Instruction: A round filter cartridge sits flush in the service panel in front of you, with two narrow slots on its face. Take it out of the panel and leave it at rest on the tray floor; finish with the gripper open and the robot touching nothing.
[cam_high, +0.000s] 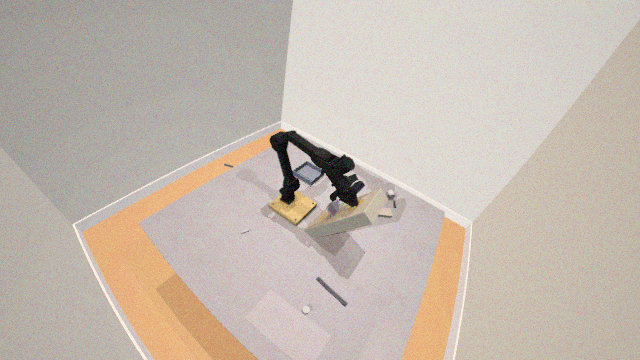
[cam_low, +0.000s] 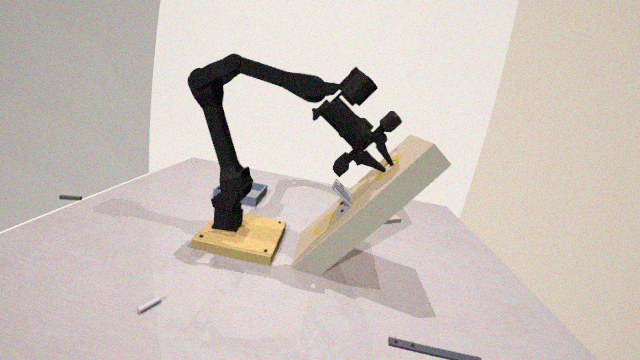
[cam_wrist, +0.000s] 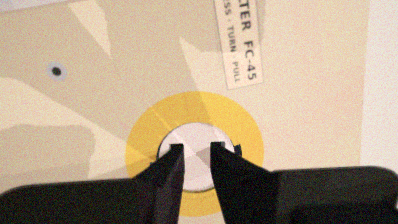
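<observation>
Right now my gripper tip is 40 mm past the service panel and 80 mm above it. Also, from my gripper tip: filter cartridge (10 mm ahead, 10 mm below); then tray (390 mm behind, 330 mm to the left, 240 mm below).
</observation>
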